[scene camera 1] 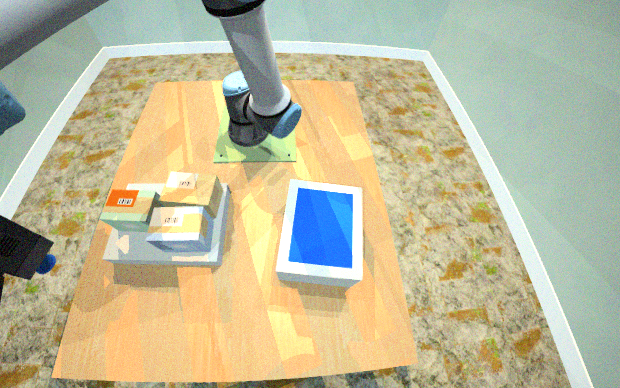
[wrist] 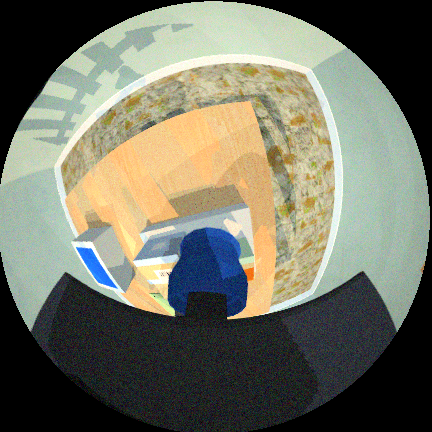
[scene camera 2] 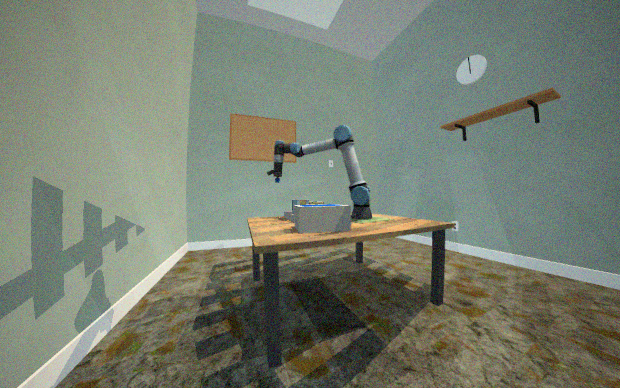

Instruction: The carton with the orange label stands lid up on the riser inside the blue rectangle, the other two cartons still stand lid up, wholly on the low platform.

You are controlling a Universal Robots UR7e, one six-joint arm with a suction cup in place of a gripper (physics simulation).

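Places are measured from the arm's base along level axes (x ahead, y left, z up), in millimetres.
Pixels of known places: hand at its tool point: (scene camera 1: 45, 264) (wrist: 209, 253) (scene camera 2: 277, 182); arm's base at its link origin: (scene camera 1: 248, 131) (scene camera 2: 361, 217).
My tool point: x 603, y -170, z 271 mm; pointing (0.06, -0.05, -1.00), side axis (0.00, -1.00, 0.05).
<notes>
Ahead of a thing's pixels: the offset from my tool point to its middle. Level surfaces: height alone.
The carton with the orange label {dx -190, dy -29, dz -190 mm} (scene camera 1: 127, 218) (wrist: 248, 273) stands lid up at the left of the low grey platform {dx -198, dy +43, dz -254 mm} (scene camera 1: 137, 252) (wrist: 244, 214). A tan carton {dx -269, dy +112, dz -190 mm} (scene camera 1: 200, 192) stands lid up to its right, at the back. A grey-blue carton {dx -160, dy +128, dz -182 mm} (scene camera 1: 177, 242) (wrist: 152, 250) with a tan lid stands in front of the tan one. The white riser {dx -227, dy +480, dz -218 mm} (scene camera 1: 320, 275) (scene camera 2: 322, 220) (wrist: 117, 250) bears the blue rectangle {dx -227, dy +480, dz -158 mm} (scene camera 1: 322, 227) (wrist: 96, 267) and no carton. My suction gripper (scene camera 1: 46, 264) (scene camera 2: 277, 180) (wrist: 210, 242) is open, holds nothing and hangs high above the table. In the wrist view it partly hides the cartons.
The wooden table {dz -278 mm} (scene camera 1: 215, 320) (scene camera 2: 400, 228) (wrist: 200, 150) bears the platform and riser. The arm's base stands on a green plate (scene camera 1: 227, 155) at the back. A wall shelf (scene camera 2: 500, 110) and a corkboard (scene camera 2: 260, 132) hang on the walls.
</notes>
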